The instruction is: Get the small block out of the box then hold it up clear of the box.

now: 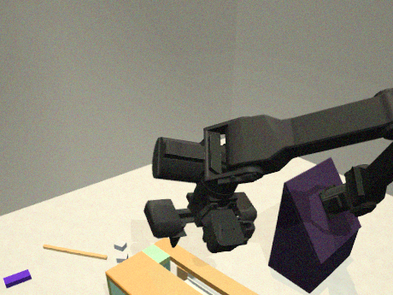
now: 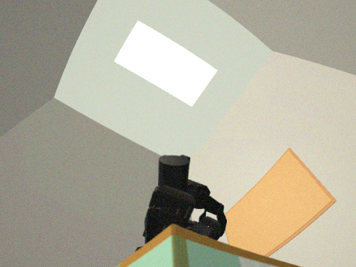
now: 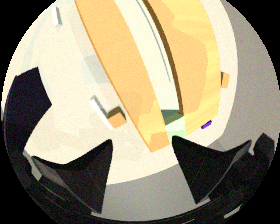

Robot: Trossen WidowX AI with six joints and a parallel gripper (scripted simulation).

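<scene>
The block is 13 cm below my gripper tip, 5 cm to the right of it and 4 cm behind it. The rest, counted from my gripper tip: box (13 cm to the left, 9 cm below, 1 cm ahead); orange stick (26 cm to the right, 15 cm below, 15 cm ahead).
</scene>
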